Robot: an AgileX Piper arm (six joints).
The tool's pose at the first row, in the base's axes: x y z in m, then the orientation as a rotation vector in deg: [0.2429, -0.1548, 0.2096, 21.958, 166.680, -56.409]
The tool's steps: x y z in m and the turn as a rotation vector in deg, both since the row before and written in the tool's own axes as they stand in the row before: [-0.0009, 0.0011, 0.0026, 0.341, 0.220, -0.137]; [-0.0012, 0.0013, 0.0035, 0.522, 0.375, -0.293]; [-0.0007, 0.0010, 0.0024, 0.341, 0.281, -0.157]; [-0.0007, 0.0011, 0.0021, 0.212, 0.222, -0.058]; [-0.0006, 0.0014, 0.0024, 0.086, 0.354, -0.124]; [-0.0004, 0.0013, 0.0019, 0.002, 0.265, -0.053]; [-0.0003, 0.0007, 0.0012, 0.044, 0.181, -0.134]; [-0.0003, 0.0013, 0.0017, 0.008, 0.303, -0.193]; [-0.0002, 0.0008, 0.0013, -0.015, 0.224, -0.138]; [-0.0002, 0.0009, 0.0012, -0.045, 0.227, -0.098]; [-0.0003, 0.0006, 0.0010, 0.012, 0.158, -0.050]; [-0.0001, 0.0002, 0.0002, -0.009, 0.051, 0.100]
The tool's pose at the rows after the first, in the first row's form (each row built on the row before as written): [0.2440, -0.1557, 0.2070, 21.914, 166.811, -56.958]; [0.2453, -0.1571, 0.2036, 21.751, 167.082, -57.815]; [0.2461, -0.1580, 0.2012, 21.715, 167.272, -58.376]; [0.2469, -0.1586, 0.1990, 21.778, 167.411, -58.726]; [0.2477, -0.1592, 0.1963, 21.826, 167.749, -58.910]; [0.2483, -0.1595, 0.1941, 21.917, 168.007, -58.949]; [0.2487, -0.1598, 0.1928, 21.840, 168.215, -59.051]; [0.2492, -0.1599, 0.1907, 21.755, 168.574, -59.120]; [0.2495, -0.1601, 0.1892, -21.647, -168.445, 58.998]; [0.2498, -0.1602, 0.1877, -21.591, -168.262, 58.810]; [0.2501, -0.1604, 0.1866, -21.579, -168.110, 58.744]; [0.2502, -0.1604, 0.1863, -21.750, -168.082, 58.717]
